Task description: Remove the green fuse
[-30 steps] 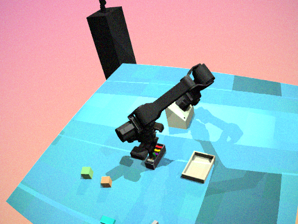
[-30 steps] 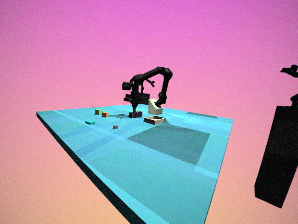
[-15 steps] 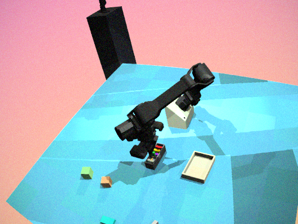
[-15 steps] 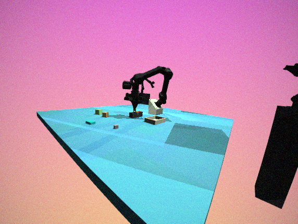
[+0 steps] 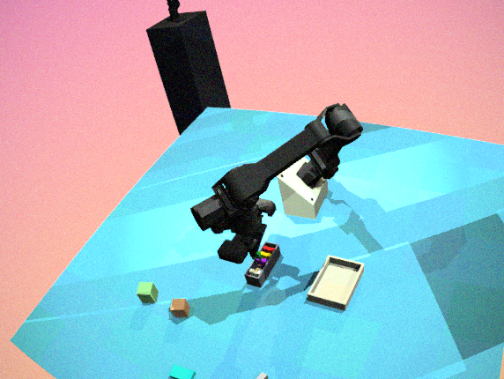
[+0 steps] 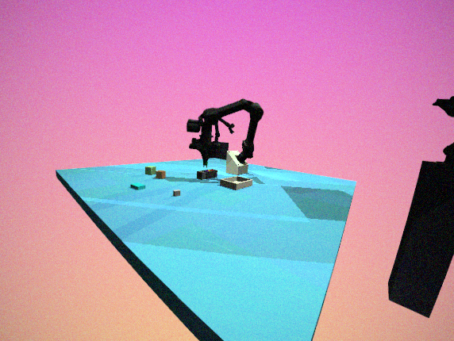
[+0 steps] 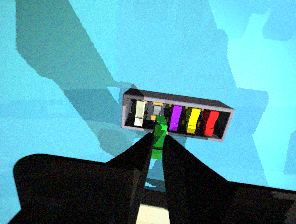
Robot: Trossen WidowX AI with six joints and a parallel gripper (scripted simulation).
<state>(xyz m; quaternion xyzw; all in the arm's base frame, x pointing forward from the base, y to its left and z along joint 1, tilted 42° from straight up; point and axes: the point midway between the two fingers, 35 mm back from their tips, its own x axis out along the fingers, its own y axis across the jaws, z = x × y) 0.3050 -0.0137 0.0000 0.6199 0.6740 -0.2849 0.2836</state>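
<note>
Now: gripper tip 3 cm past the tray, 20 cm to the right of it and 9 cm above it. Also, from my gripper tip: orange cube 19 cm ahead, 13 cm to the right, 7 cm below; green fuse 1 cm below; green cube 19 cm ahead, 25 cm to the right, 7 cm below.
</note>
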